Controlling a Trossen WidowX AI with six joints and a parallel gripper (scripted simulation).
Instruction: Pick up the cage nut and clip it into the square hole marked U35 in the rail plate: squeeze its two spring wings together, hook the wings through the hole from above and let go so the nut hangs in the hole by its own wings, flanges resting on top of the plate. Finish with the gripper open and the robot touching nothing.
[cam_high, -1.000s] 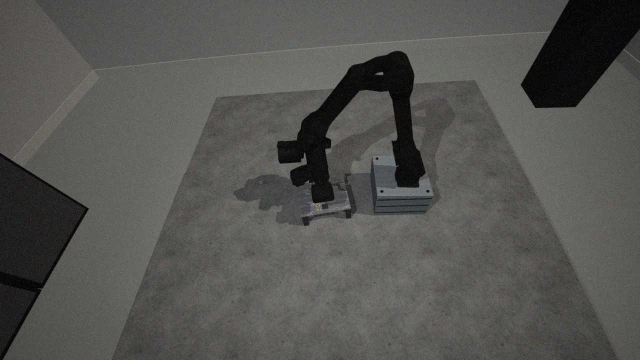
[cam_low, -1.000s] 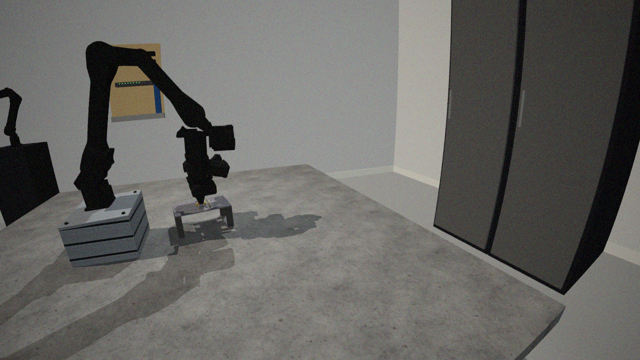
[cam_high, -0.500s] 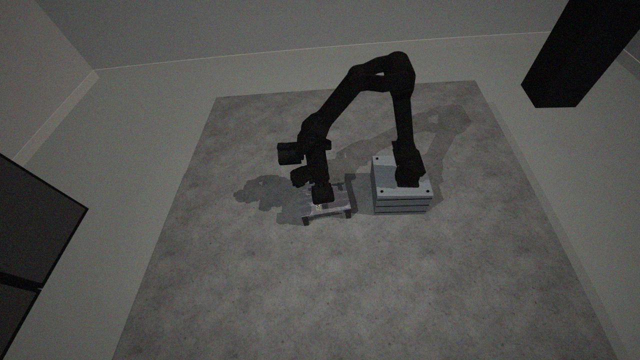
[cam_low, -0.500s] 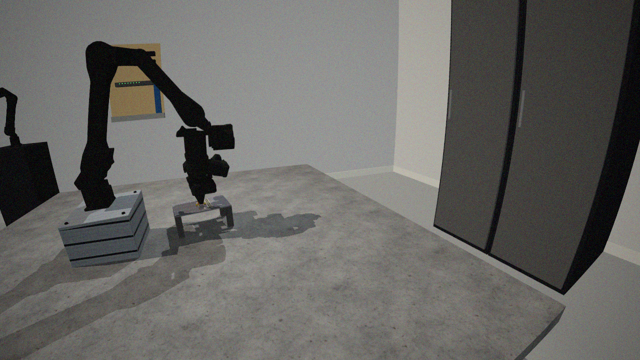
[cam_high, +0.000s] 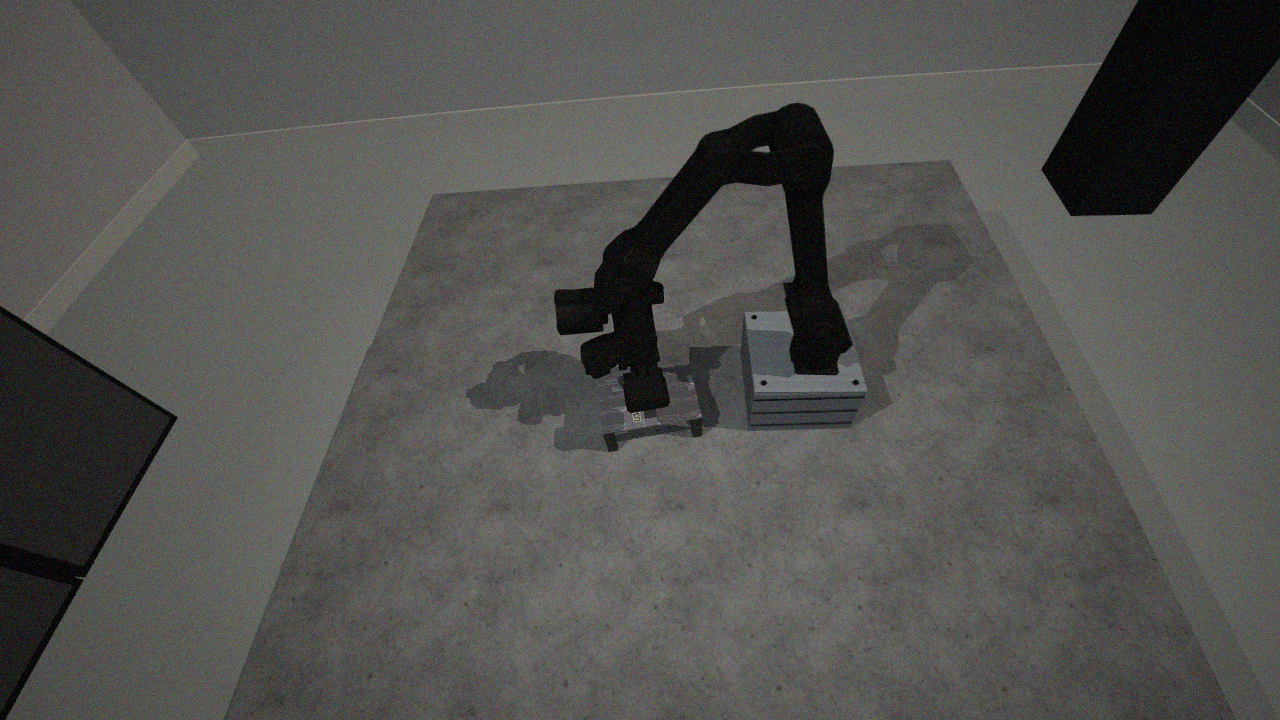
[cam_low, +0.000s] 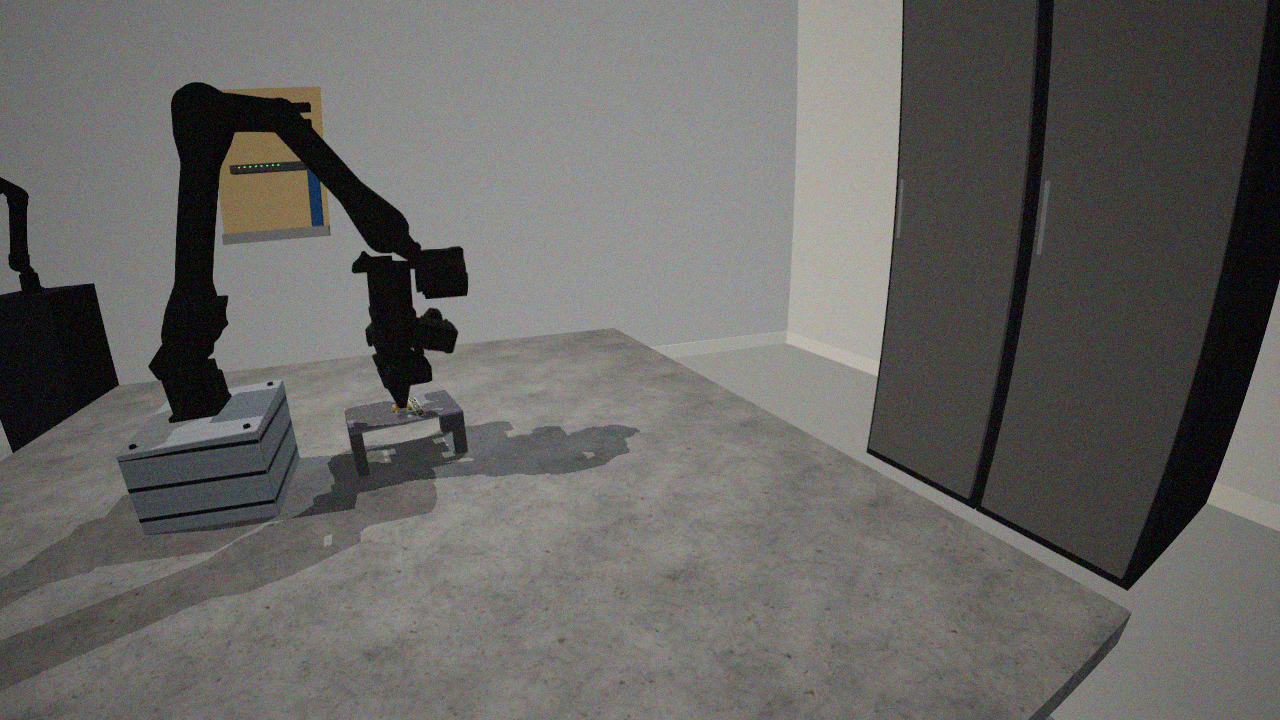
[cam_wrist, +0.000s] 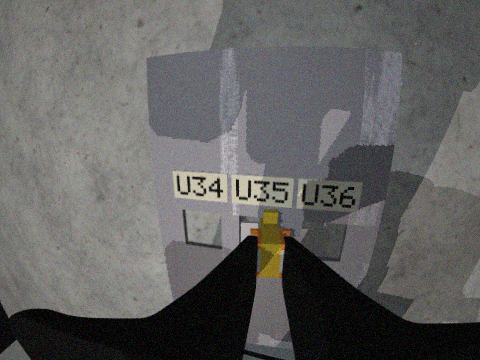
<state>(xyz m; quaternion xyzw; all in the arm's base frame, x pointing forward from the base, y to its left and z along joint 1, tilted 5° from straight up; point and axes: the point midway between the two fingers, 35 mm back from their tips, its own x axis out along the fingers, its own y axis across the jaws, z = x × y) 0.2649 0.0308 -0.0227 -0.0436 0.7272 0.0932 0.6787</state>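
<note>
The cage nut is 10 mm below my gripper tip. The rest, counted from my gripper tip: label: 20 mm ahead, 10 mm to the left, 10 mm below.
</note>
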